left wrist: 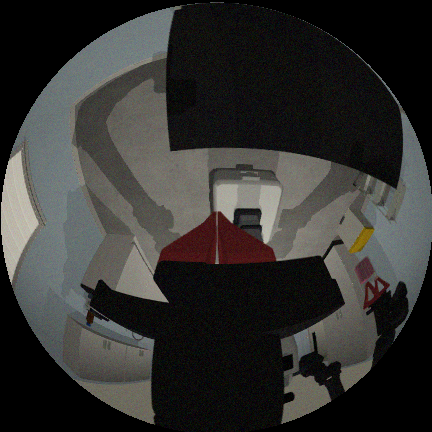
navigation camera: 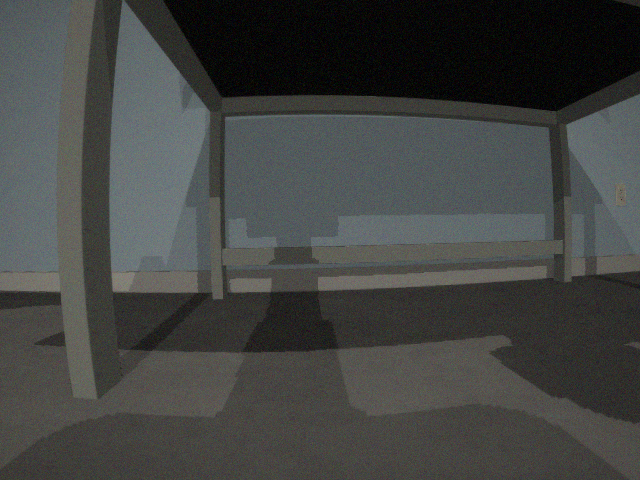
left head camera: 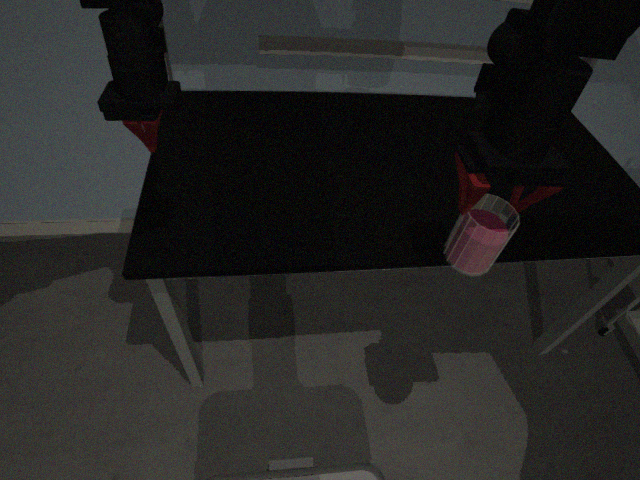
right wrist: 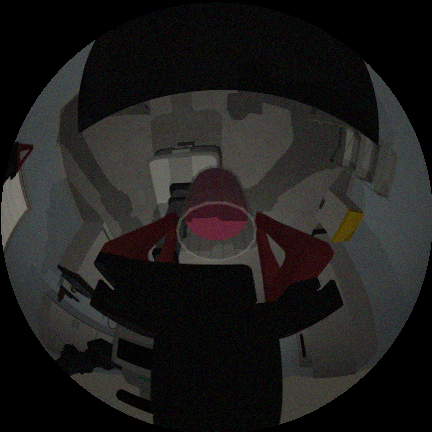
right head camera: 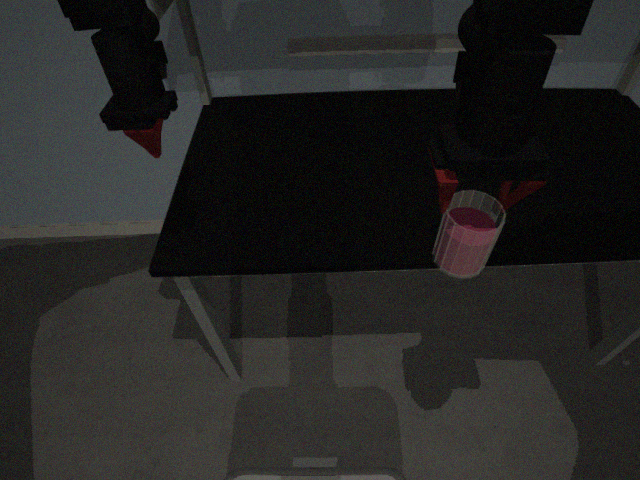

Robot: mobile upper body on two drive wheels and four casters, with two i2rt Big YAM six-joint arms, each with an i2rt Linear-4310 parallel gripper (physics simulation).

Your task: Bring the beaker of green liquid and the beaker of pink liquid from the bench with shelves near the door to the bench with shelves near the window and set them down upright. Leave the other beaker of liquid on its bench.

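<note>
The beaker of pink liquid (left head camera: 478, 242) (right head camera: 466, 242) (right wrist: 216, 200) is in my right gripper (left head camera: 490, 209) (right head camera: 473, 204) (right wrist: 216, 217), which is shut on it near its rim. In the head views it shows in front of the bench's front edge and looks about upright. My left gripper (left head camera: 154, 149) (right head camera: 158, 155) (left wrist: 216, 217) is shut with its fingertips together, empty, near the left end of the bench. The black-topped bench (left head camera: 310, 180) (right head camera: 320, 180) (left wrist: 280, 90) (right wrist: 225, 55) stands before me. The beaker of green liquid and the other beaker do not show.
Bench legs (left head camera: 175, 330) (right head camera: 206, 330) (navigation camera: 85, 206) stand at the left front. A low rail (navigation camera: 413, 252) runs along the back below the bench. A blue wall (navigation camera: 387, 165) is behind. A yellow box (left wrist: 361, 240) (right wrist: 348, 225) and a cart show at the right in the wrist views.
</note>
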